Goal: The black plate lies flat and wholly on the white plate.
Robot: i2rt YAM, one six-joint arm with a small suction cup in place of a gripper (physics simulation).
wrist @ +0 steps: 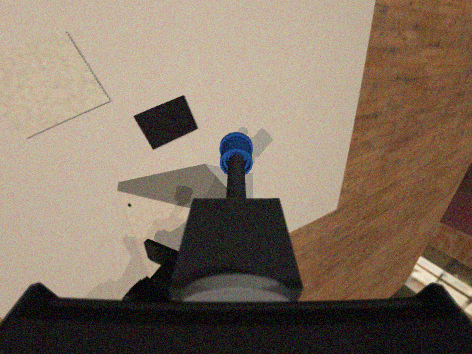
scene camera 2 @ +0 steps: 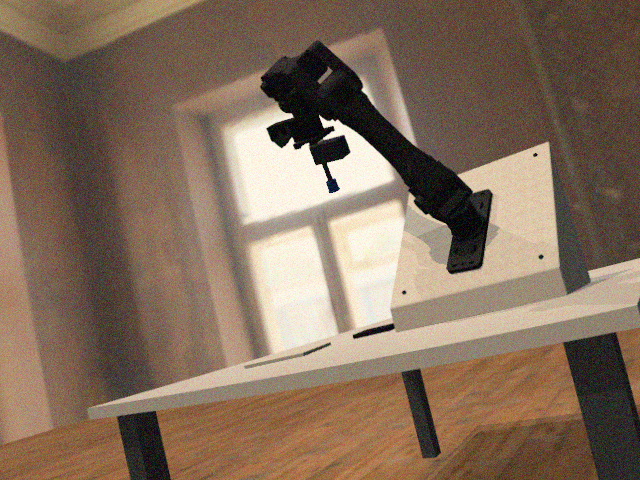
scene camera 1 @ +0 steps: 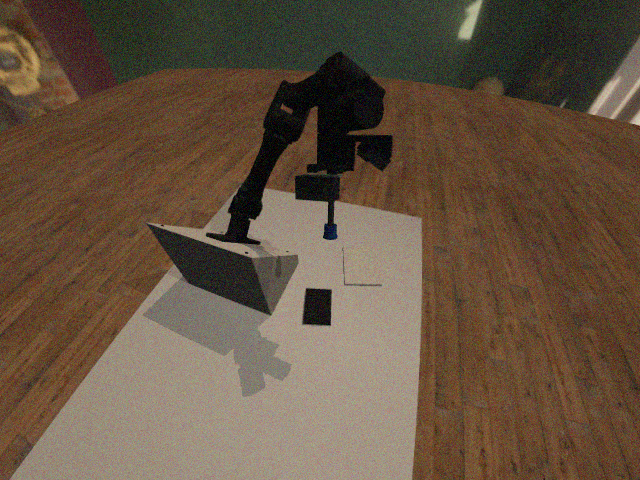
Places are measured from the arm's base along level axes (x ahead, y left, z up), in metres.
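Where they show: hand, tool point: (wrist: 236, 147) (scene camera 2: 334, 190) (scene camera 1: 330, 237); arm's base, link origin: (scene camera 2: 471, 231) (scene camera 1: 235, 240).
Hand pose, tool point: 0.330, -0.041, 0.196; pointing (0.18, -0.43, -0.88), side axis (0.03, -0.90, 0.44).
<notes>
Each offset is from my tool point to the top centre of the thing, as dx, dy, dz. Level surfaces: height alone.
The black plate @[-0.031, +0.012, -0.342] (scene camera 1: 317, 306) (scene camera 2: 373, 331) (wrist: 166, 122) is a small dark rectangle lying flat on the table, beside the white plate and apart from it. The white plate @[+0.050, +0.228, -0.345] (scene camera 1: 364, 266) (scene camera 2: 281, 358) (wrist: 47, 82) lies flat and is nearly the table's colour; thin dark edge lines mark two of its sides. In the wrist view it is cut off by the left border. My suction cup (scene camera 1: 329, 232) (scene camera 2: 332, 186) (wrist: 236, 150) is blue, points down and hangs high above the table with nothing on it, so it is open. In the wrist view it shows to the right of the black plate.
A wedge-shaped mount (scene camera 1: 222, 276) (scene camera 2: 496, 279) carries the arm's base and stands close to the black plate. The white table top @[dz -0.352] (scene camera 1: 351, 403) (scene camera 2: 217, 382) (wrist: 295, 65) has edges that drop to a wooden floor. Shadows of the arm and mount fall on the table.
</notes>
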